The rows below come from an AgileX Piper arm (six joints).
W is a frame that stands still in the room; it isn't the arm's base.
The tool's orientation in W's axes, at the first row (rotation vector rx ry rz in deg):
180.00 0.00 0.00
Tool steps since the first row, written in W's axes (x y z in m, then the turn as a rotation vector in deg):
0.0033 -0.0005 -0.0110 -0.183 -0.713 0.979
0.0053 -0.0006 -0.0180 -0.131 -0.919 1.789
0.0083 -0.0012 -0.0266 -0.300 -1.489 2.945
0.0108 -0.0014 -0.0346 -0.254 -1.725 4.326
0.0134 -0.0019 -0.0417 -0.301 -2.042 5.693
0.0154 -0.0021 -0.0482 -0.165 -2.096 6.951
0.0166 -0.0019 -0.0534 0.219 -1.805 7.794
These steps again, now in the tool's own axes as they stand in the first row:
0.0033 0.0005 0.0110 -0.183 0.713 -0.979
0.0053 0.0006 0.0180 -0.131 0.919 -1.789
0.0083 0.0012 0.0266 -0.300 1.489 -2.945
0.0108 0.0014 0.0346 -0.254 1.725 -4.326
0.0134 0.0019 0.0417 -0.301 2.042 -5.693
0.0154 0.0021 0.0482 -0.165 2.096 -6.951
0.0166 0.0019 0.0534 0.219 1.805 -7.794

